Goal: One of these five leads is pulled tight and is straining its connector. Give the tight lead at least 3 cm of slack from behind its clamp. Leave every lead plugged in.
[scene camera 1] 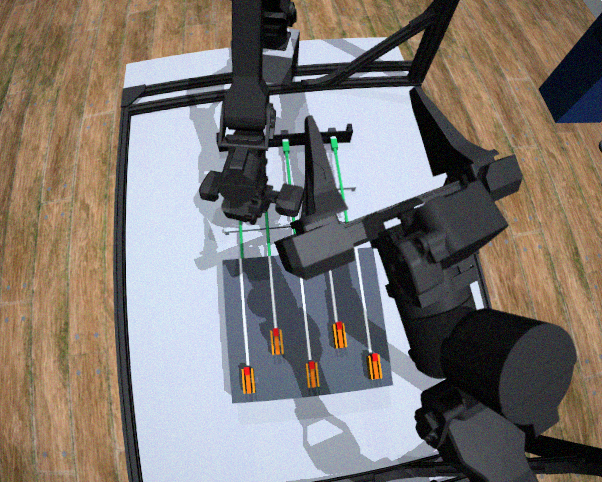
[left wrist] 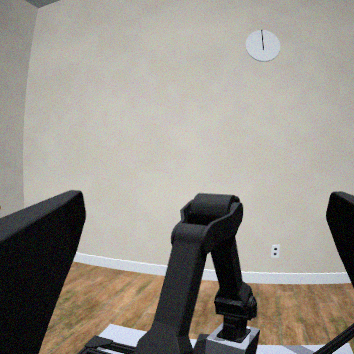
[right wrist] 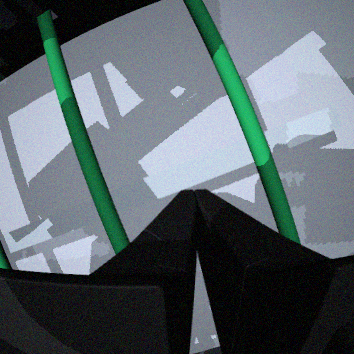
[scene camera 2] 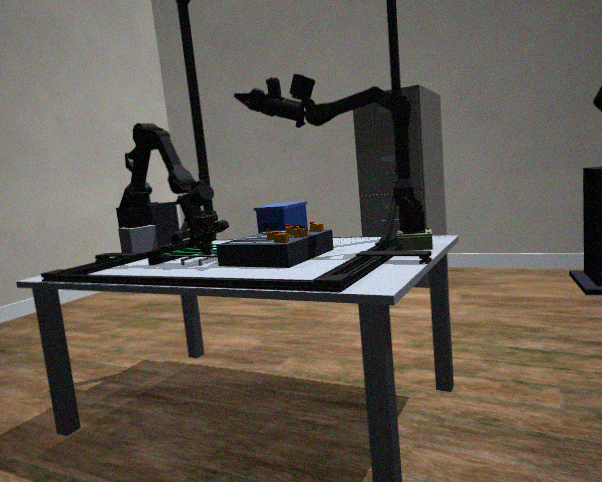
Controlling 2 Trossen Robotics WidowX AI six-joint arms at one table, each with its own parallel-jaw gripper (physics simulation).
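Observation:
Five leads, white toward the front and green toward the rear, run from orange pieces with red tops on a dark grey block toward a black rail. The leftmost lead is one of them. Which lead is tight I cannot tell. My right gripper is shut and empty; in the right wrist view it points down between a green lead on the left and another green lead on the right. In scene camera 1 its fingertips are hidden under the wrist. My left gripper is open and empty, high above the table.
The left arm and its gripper cover the middle of some leads in scene camera 1. Thin grey bars cross near the green parts. A black frame edges the white table. A blue box stands beyond it.

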